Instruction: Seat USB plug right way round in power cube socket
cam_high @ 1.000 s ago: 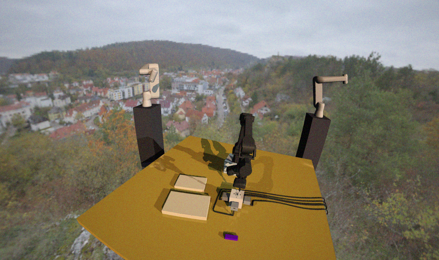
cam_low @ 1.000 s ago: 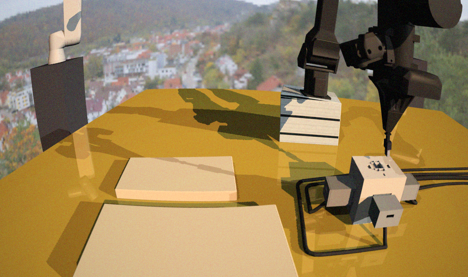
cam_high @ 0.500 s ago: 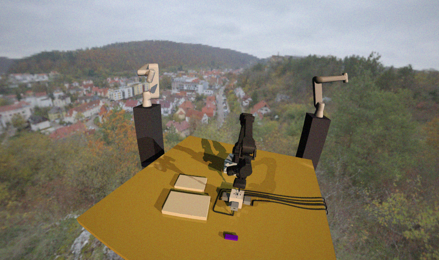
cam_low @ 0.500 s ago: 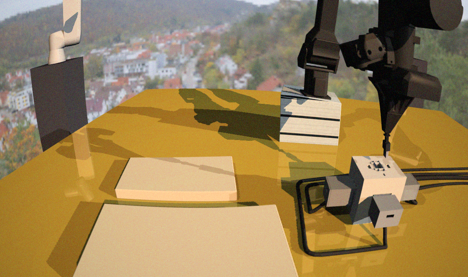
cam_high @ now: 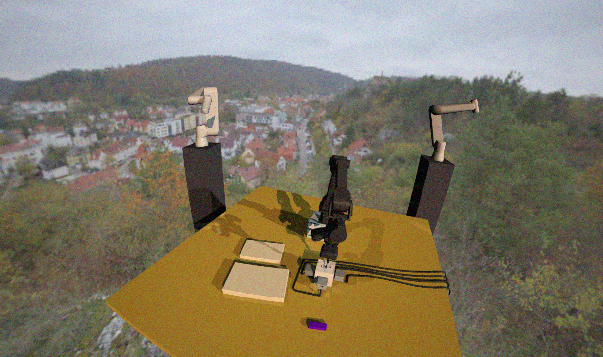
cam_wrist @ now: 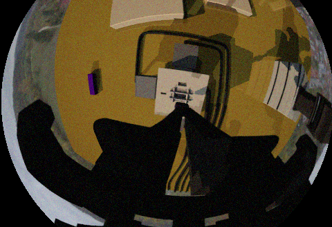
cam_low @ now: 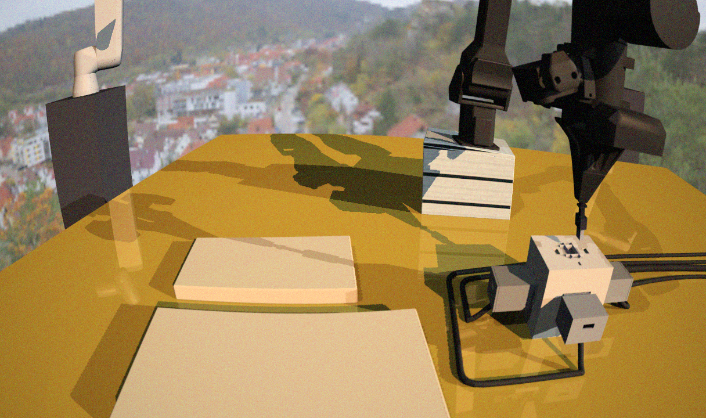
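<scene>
My gripper tip is 20 mm above the USB plug. The rest, counted from my gripper tip: purple block (240 mm ahead, 120 mm below).
</scene>
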